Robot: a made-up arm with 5 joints. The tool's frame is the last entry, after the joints.
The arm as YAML. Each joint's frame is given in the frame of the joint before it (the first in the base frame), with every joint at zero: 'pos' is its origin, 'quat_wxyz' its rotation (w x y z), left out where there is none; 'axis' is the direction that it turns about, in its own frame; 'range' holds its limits. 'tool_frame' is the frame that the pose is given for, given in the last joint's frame.
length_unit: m
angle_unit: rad
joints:
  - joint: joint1
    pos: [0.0, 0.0, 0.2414]
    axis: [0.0, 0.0, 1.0]
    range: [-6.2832, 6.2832]
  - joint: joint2
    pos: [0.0, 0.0, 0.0]
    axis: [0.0, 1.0, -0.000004]
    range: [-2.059, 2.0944]
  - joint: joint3
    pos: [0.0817, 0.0, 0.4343]
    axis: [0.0, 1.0, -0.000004]
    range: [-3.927, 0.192]
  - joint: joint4
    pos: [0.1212, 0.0, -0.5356]
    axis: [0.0, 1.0, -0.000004]
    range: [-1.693, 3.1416]
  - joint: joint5
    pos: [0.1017, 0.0, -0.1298]
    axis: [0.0, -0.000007, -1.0]
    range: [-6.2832, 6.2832]
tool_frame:
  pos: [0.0, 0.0, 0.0]
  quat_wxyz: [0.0, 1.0, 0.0, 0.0]
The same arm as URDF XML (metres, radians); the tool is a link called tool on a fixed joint. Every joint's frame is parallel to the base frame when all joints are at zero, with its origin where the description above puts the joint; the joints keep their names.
<robot name="arm">
<joint name="joint1" type="revolute"><parent link="base_link"/><child link="link1"/><origin xyz="0 0 0.2414" rpy="0 0 0"/><axis xyz="0 0 1"/><limit lower="-6.2832" upper="6.2832"/></joint>
<joint name="joint2" type="revolute"><parent link="link1"/><child link="link2"/><origin xyz="0 0 0" rpy="0 0 0"/><axis xyz="0 1 0"/><limit lower="-2.059" upper="2.0944"/></joint>
<joint name="joint3" type="revolute"><parent link="link2"/><child link="link3"/><origin xyz="0.0817 0 0.4343" rpy="0 0 0"/><axis xyz="0 1 0"/><limit lower="-3.927" upper="0.192"/></joint>
<joint name="joint4" type="revolute"><parent link="link3"/><child link="link4"/><origin xyz="0.1212 0 -0.5356" rpy="0 0 0"/><axis xyz="0 1 0"/><limit lower="-1.693" upper="3.1416"/></joint>
<joint name="joint5" type="revolute"><parent link="link4"/><child link="link5"/><origin xyz="0.1017 0 -0.1298" rpy="0 0 0"/><axis xyz="0 0 -1"/><limit lower="-6.2832" upper="6.2832"/></joint>
<joint name="tool_fixed" type="fixed"><parent link="link5"/><child link="tool"/><origin xyz="0 0 0" rpy="3.1416 0 0"/></joint>
<link name="base_link"/>
<link name="link1"/>
<link name="link2"/>
<link name="link3"/>
<link name="link4"/>
<link name="link5"/>
<link name="tool"/>
</robot>

